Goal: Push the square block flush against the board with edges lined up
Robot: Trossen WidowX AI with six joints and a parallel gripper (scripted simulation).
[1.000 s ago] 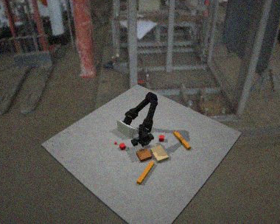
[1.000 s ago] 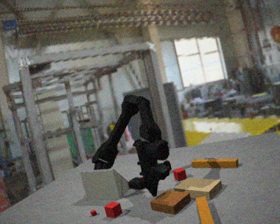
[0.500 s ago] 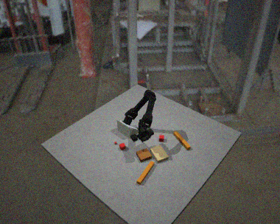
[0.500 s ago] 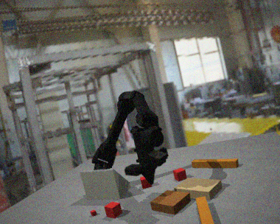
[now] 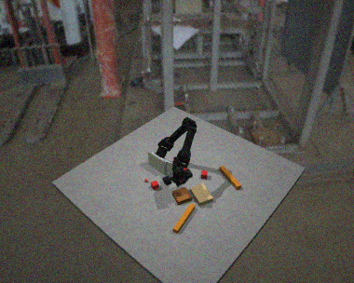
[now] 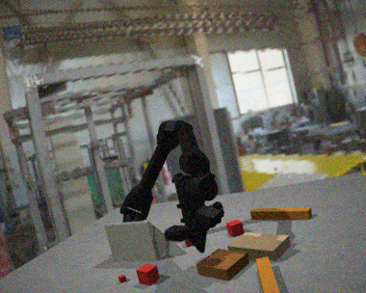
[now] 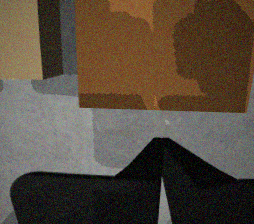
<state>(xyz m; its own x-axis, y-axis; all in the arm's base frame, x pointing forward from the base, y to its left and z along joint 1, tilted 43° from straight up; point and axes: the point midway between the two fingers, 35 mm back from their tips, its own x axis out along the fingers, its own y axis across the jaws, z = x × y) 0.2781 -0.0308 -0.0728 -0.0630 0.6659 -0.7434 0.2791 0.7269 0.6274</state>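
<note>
My gripper tip is now 60 mm short of the brown block, 20 mm to the left of it and 20 mm above it. Also, from my gripper tip: tan block: 140 mm ahead, 80 mm to the left, 20 mm below; then red piece: 210 mm behind, 110 mm to the right, 30 mm below.
</note>
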